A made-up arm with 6 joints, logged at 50 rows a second.
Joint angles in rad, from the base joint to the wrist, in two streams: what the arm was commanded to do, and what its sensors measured. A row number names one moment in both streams.
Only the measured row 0 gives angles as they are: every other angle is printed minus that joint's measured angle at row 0.
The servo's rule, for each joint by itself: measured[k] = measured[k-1] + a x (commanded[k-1-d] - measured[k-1]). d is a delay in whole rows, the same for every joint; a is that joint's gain. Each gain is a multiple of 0.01, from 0.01 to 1. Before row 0 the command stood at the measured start. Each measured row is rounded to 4 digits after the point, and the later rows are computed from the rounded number. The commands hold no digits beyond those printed.
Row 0, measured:
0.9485 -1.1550 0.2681 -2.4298 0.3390 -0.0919
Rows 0 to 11, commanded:
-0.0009 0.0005 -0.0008 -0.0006 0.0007 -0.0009
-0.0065 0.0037 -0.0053 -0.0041 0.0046 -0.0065
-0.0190 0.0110 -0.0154 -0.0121 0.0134 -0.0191
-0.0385 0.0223 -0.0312 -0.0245 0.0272 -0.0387
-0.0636 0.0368 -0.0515 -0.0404 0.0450 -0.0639
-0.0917 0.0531 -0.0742 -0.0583 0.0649 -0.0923
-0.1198 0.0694 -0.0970 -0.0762 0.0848 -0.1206
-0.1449 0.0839 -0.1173 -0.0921 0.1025 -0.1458
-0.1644 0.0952 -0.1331 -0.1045 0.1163 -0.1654
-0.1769 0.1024 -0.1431 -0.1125 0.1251 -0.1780
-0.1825 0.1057 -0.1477 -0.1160 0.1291 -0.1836
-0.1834 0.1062 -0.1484 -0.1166 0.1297 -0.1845
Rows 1 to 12, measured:
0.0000 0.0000 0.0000 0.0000 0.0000 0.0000
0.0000 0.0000 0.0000 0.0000 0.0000 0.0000
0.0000 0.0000 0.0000 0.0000 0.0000 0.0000
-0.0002 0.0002 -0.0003 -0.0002 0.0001 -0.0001
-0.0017 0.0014 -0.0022 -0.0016 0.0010 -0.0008
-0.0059 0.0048 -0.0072 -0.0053 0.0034 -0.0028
-0.0137 0.0109 -0.0163 -0.0120 0.0079 -0.0067
-0.0257 0.0200 -0.0297 -0.0219 0.0149 -0.0130
-0.0415 0.0316 -0.0466 -0.0346 0.0244 -0.0217
-0.0603 0.0448 -0.0658 -0.0492 0.0359 -0.0326
-0.0806 0.0585 -0.0854 -0.0642 0.0486 -0.0451
-0.1007 0.0713 -0.1035 -0.0783 0.0615 -0.0583
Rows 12 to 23, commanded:
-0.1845 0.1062 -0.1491 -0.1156 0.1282 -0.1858
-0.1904 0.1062 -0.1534 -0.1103 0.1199 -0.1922
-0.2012 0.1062 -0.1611 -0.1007 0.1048 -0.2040
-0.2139 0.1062 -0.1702 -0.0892 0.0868 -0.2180
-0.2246 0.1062 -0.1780 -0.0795 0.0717 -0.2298
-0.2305 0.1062 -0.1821 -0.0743 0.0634 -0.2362
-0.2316 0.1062 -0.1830 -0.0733 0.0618 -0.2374
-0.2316 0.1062 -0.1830 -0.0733 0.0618 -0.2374
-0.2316 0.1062 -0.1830 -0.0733 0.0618 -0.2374
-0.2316 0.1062 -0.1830 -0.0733 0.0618 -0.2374
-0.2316 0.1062 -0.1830 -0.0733 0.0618 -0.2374
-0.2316 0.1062 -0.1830 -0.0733 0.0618 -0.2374
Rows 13 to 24, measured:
-0.1190 0.0822 -0.1185 -0.0903 0.0736 -0.0715
-0.1342 0.0904 -0.1296 -0.0993 0.0841 -0.0838
-0.1460 0.0959 -0.1367 -0.1054 0.0928 -0.0949
-0.1552 0.0995 -0.1414 -0.1090 0.0995 -0.1049
-0.1636 0.1018 -0.1460 -0.1095 0.1034 -0.1145
-0.1726 0.1033 -0.1517 -0.1064 0.1037 -0.1243
-0.1825 0.1043 -0.1587 -0.1004 0.1005 -0.1346
-0.1926 0.1050 -0.1660 -0.0931 0.0950 -0.1451
-0.2017 0.1054 -0.1721 -0.0865 0.0890 -0.1551
-0.2089 0.1057 -0.1762 -0.0819 0.0838 -0.1642
-0.2143 0.1059 -0.1788 -0.0789 0.0796 -0.1723
-0.2185 0.1060 -0.1804 -0.0769 0.0762 -0.1795

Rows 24 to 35, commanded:
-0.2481 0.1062 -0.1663 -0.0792 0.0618 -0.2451
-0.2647 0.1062 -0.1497 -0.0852 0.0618 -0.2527
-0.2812 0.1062 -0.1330 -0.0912 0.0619 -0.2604
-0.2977 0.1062 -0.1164 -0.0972 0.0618 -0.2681
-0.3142 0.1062 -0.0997 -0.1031 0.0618 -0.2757
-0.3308 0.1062 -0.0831 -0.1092 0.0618 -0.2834
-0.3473 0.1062 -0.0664 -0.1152 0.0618 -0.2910
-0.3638 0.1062 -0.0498 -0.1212 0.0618 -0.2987
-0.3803 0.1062 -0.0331 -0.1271 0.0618 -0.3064
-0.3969 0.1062 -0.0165 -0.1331 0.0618 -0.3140
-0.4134 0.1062 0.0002 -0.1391 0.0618 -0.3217
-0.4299 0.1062 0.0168 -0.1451 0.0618 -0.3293
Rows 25 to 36, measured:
-0.2216 0.1061 -0.1814 -0.0756 0.0735 -0.1859
-0.2240 0.1061 -0.1820 -0.0748 0.0713 -0.1916
-0.2258 0.1061 -0.1824 -0.0743 0.0695 -0.1966
-0.2312 0.1061 -0.1763 -0.0760 0.0680 -0.2019
-0.2392 0.1061 -0.1662 -0.0792 0.0668 -0.2075
-0.2493 0.1061 -0.1536 -0.0834 0.0659 -0.2133
-0.2609 0.1061 -0.1395 -0.0882 0.0651 -0.2193
-0.2737 0.1061 -0.1244 -0.0934 0.0645 -0.2255
-0.2874 0.1061 -0.1087 -0.0989 0.0640 -0.2319
-0.3018 0.1061 -0.0926 -0.1046 0.0636 -0.2384
-0.3167 0.1061 -0.0763 -0.1104 0.0633 -0.2450
-0.3320 0.1061 -0.0599 -0.1162 0.0630 -0.2518

